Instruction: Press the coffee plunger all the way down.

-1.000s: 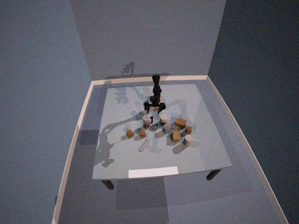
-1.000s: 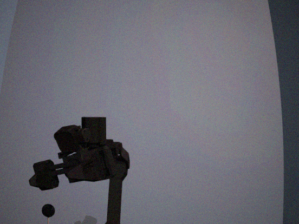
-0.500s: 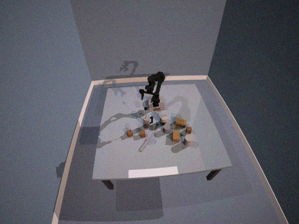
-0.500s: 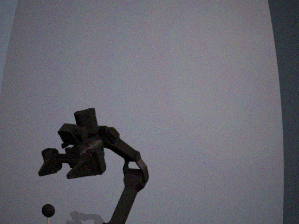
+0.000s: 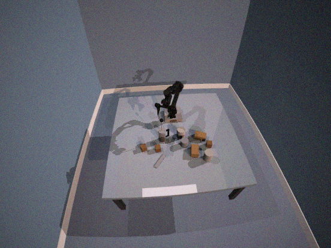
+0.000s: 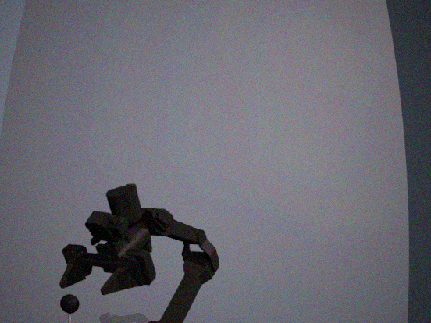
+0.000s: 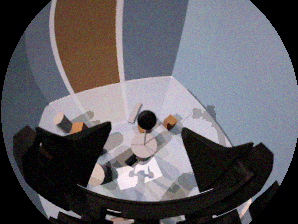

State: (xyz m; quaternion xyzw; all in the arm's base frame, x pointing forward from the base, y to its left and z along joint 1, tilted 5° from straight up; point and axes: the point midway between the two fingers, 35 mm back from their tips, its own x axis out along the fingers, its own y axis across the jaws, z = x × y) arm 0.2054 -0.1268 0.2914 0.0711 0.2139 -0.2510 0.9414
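Now: the coffee press 16 cm below my gripper tip and 2 cm ahead of it. From my gripper tip the other things lie so: flat grey bar 29 cm below, 25 cm ahead, 8 cm to the right.
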